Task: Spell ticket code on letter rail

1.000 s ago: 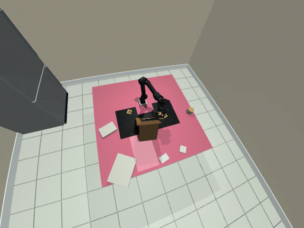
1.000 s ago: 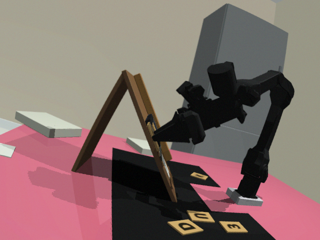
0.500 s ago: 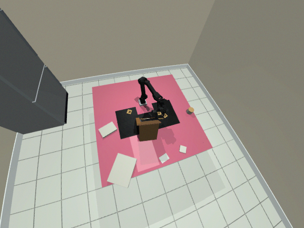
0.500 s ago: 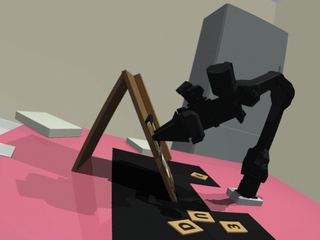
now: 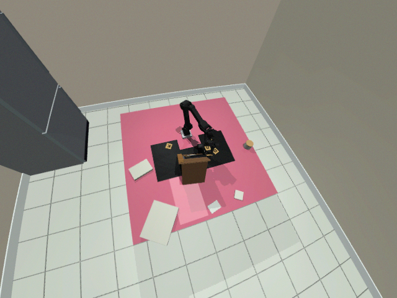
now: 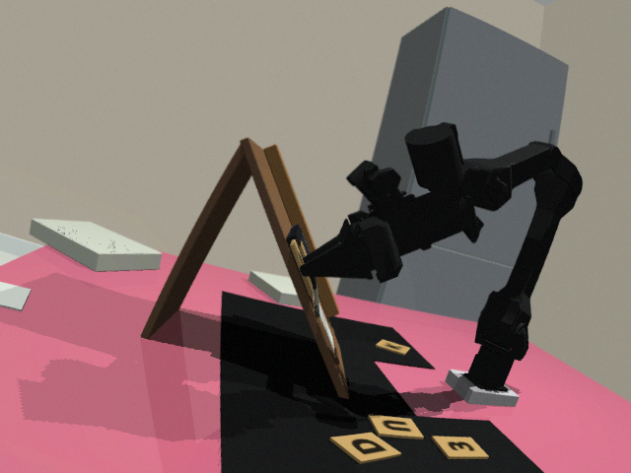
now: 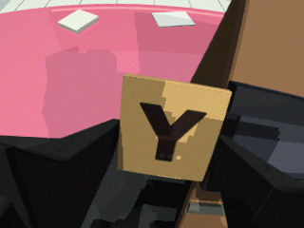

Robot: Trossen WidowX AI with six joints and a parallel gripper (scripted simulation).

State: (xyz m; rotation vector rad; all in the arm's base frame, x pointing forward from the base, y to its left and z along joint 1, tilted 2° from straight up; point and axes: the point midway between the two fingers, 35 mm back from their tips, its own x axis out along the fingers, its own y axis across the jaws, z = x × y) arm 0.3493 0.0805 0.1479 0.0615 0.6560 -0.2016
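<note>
Right now my gripper tip is 80 mm past the white ticket, 120 mm to the left of it and 90 mm above it. From my gripper tip the other things lie so: black mat (170 mm behind, 80 mm to the right, 160 mm below).
</note>
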